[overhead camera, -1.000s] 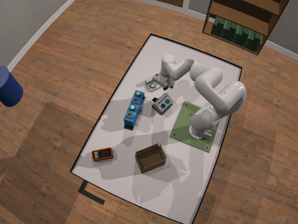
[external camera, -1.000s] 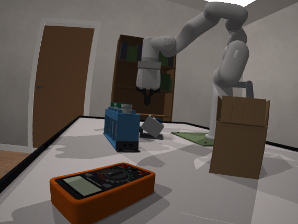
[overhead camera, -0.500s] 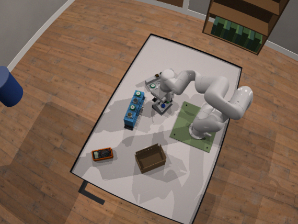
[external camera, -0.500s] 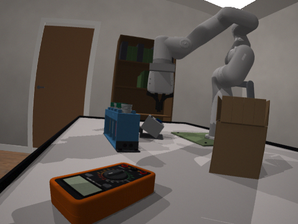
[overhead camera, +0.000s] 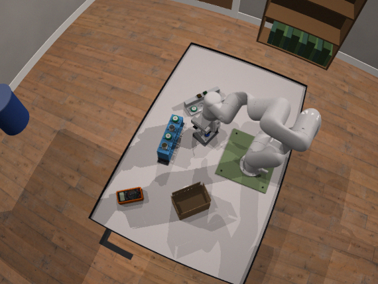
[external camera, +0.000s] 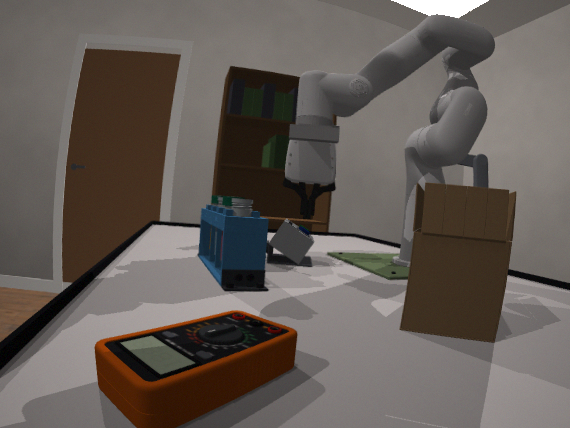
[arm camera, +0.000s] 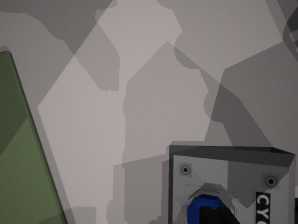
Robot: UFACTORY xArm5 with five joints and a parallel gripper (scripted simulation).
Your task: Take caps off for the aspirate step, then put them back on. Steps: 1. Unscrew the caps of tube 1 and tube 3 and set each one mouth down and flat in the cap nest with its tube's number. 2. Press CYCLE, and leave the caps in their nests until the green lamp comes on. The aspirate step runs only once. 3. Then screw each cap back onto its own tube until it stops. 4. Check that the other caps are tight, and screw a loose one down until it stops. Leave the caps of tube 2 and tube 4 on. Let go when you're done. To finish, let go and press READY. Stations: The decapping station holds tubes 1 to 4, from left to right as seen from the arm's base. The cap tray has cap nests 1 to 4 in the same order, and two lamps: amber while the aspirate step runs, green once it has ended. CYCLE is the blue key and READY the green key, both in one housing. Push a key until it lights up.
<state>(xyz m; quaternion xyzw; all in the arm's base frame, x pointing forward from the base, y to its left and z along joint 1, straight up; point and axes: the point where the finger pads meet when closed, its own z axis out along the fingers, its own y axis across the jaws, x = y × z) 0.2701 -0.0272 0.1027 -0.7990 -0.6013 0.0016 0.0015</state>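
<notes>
My gripper is now 4 cm above the blue key. Round my hand: cardboard box: 8 cm behind, 35 cm to the left, 5 cm below; then grey key housing: 1 cm ahead, 2 cm to the right, 6 cm below; then green key: 1 cm behind, 4 cm to the right, 4 cm below.
</notes>
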